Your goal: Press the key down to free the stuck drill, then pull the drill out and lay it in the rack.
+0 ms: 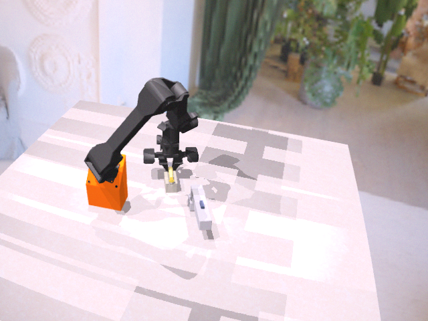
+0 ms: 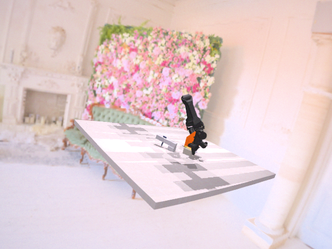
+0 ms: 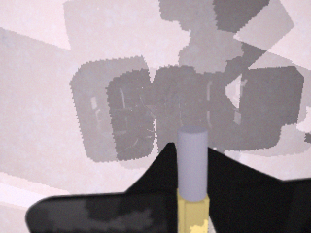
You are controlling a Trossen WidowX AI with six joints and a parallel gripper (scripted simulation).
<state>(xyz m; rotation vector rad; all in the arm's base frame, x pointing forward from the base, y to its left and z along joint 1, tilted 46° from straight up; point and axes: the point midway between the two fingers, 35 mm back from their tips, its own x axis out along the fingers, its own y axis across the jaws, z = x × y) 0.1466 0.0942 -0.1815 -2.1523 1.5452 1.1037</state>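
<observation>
Now: gripper tip 10 mm short of the drill, 40 mm to the left of it and 40 mm below it. The rest, counted from my gripper tip: blue key: 170 mm ahead, 190 mm to the right, 40 mm above; then housing block: 160 mm ahead, 170 mm to the right, 40 mm above.
</observation>
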